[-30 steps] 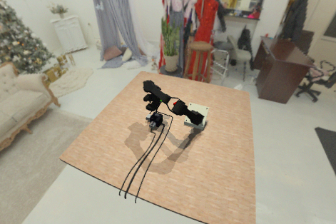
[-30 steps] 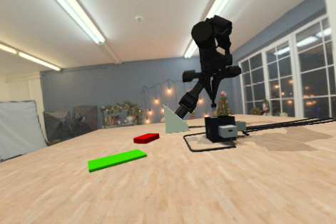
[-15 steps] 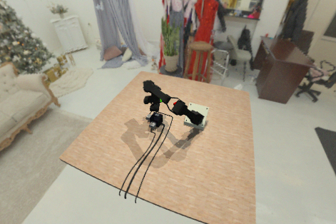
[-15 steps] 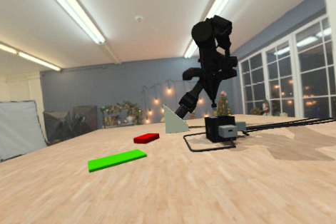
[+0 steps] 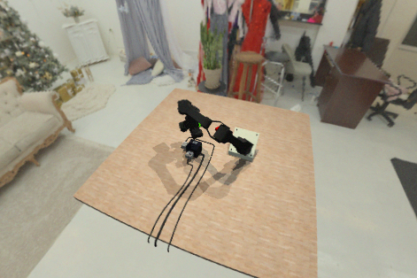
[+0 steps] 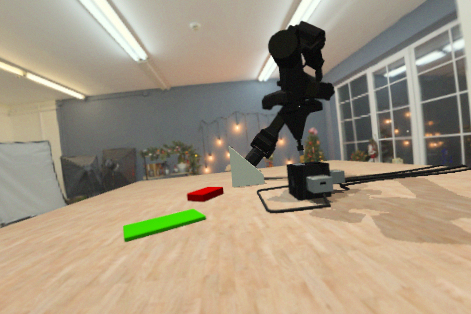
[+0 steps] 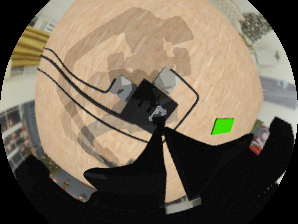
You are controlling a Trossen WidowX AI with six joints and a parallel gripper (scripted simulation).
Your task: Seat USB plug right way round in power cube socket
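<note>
Now: gripper tip 20 mm above the usb plug. From my gripper tip the other things lie so: usb socket 10 mm to the right, 70 mm below; flat red block 80 mm behind, 260 mm to the right, 130 mm below; flat green block 120 mm ahead, 290 mm to the right, 130 mm below.
</note>
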